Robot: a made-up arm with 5 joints.
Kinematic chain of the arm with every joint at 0, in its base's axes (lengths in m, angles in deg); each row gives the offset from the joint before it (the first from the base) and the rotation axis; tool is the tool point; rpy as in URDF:
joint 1: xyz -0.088 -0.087 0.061 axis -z
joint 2: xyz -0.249 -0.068 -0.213 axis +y
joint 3: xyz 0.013 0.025 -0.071 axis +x
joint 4: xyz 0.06 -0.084 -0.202 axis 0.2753 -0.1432 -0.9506
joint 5: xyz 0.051 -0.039 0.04 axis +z
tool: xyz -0.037 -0.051 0.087 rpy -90 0 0
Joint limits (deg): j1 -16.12..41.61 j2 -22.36..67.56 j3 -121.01..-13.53 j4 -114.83..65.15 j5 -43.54..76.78
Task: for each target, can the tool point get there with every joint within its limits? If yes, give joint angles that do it. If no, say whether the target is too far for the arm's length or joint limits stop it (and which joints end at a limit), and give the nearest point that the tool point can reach.
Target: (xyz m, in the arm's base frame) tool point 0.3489 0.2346 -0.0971
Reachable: no: joint limits stop it (at a limit: joint 1, joint 3, joint 5) | nearest point -0.1365 -0.0504 -0.1234 | short by 0.564 m
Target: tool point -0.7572 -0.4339 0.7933
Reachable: no: too far | nearest point -0.3705 -0.2335 0.0162 | short by 0.891 m
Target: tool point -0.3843 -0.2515 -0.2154
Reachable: yes | joints 15.71 -15.42 -33.60 50.39 -5.52
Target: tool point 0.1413 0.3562 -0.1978
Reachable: no: joint limits stop it (at a limit: joint 1, joint 2, joint 3) | nearest point -0.1390 -0.0482 -0.1878 | short by 0.492 m
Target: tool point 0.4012 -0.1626 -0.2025
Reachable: no: joint limits stop it (at a limit: joint 1, joint 2, joint 3, joint 5) | nearest point -0.0630 -0.2133 -0.1971 | short by 0.467 m
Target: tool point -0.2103 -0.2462 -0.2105
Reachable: yes | joints 4.26 18.16 -54.38 -38.57 7.09
